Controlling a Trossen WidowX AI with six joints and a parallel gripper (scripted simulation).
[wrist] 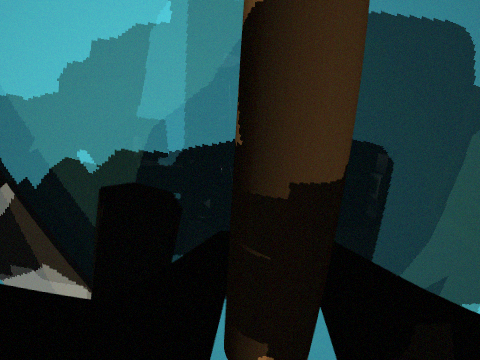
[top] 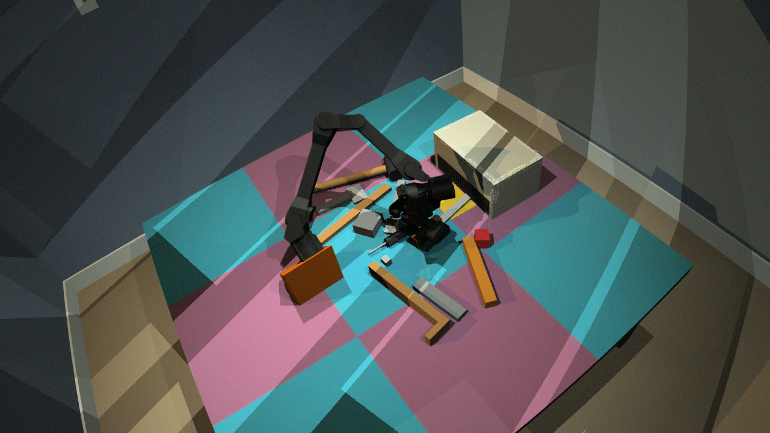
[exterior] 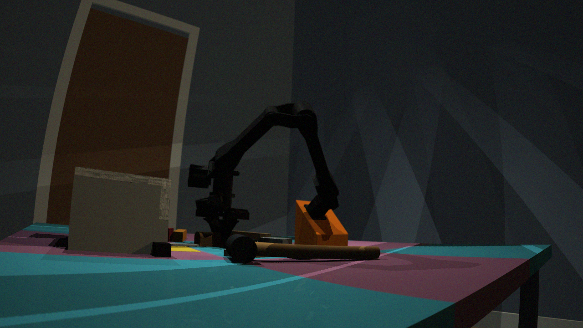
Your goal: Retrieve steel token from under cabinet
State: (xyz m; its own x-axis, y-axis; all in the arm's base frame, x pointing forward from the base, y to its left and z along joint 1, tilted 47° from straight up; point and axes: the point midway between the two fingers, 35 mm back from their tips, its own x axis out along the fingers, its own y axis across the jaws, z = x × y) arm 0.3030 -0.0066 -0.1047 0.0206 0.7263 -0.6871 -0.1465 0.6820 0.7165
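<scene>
Now: the small grey cube 130 mm behind my gripper tip and 10 mm to the left of it. Round my gripper tip: screwdriver: 80 mm behind, 50 mm to the left; red cube: 130 mm to the right, 120 mm ahead, 10 mm above; grey block: 150 mm to the left, 90 mm behind, 10 mm above.
</scene>
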